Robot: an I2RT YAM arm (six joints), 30 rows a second.
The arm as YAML. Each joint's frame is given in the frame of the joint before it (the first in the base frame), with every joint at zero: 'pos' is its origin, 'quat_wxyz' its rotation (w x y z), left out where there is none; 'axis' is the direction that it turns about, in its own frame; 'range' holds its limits. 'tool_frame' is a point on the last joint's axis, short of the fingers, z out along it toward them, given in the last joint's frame.
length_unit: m
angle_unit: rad
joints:
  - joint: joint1
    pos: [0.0, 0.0, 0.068]
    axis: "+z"
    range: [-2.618, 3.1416]
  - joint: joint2
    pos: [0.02, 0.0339, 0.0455]
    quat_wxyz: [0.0, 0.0, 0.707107, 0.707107]
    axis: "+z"
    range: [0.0, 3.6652]
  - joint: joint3
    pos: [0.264, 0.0, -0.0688]
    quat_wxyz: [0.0, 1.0, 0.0, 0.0]
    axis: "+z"
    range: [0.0, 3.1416]
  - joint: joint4
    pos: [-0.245, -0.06, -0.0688]
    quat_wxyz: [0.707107, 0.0, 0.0, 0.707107]
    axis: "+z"
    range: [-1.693, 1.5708]
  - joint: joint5
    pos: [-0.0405, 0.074, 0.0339]
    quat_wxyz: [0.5, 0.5, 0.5, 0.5]
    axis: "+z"
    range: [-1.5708, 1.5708]
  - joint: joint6
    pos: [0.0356, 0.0, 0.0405]
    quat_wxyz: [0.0, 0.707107, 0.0, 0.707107]
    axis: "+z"
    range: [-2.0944, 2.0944]
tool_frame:
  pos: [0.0, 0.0, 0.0]
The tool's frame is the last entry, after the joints.
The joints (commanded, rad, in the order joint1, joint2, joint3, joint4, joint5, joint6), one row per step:
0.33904, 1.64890, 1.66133, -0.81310, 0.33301, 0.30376
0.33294, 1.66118, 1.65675, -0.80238, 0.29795, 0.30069
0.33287, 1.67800, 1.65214, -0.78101, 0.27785, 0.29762
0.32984, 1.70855, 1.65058, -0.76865, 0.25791, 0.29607
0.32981, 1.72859, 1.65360, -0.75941, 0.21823, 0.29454
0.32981, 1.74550, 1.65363, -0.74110, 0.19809, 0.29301
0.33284, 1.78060, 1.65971, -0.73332, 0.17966, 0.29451
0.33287, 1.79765, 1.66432, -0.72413, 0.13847, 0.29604
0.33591, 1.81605, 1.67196, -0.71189, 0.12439, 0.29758
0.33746, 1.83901, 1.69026, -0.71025, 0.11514, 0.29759
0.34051, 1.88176, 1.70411, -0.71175, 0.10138, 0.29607
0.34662, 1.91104, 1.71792, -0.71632, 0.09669, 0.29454
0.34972, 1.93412, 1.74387, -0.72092, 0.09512, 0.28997
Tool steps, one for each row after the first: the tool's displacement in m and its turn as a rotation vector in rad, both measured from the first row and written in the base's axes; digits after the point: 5 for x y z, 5 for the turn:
0.00410, 0.00035, -0.00514, 0.01958, 0.01435, 0.02033
0.00932, 0.00286, -0.01100, 0.03100, 0.01935, 0.03633
0.01717, 0.00508, -0.02152, 0.03753, 0.04287, 0.04773
0.02200, 0.00817, -0.02735, 0.06147, 0.05968, 0.07577
0.02677, 0.01055, -0.03230, 0.07468, 0.06308, 0.09071
0.03416, 0.01503, -0.04295, 0.08248, 0.08788, 0.10420
0.03806, 0.01792, -0.04745, 0.11137, 0.10076, 0.13083
0.04239, 0.02125, -0.05123, 0.12250, 0.10287, 0.14239
0.04750, 0.02406, -0.05419, 0.12809, 0.10810, 0.14995
0.05528, 0.02867, -0.06685, 0.12871, 0.14095, 0.16088
0.05986, 0.03324, -0.07460, 0.12541, 0.16182, 0.16952
0.06461, 0.03644, -0.07609, 0.12275, 0.16400, 0.17687

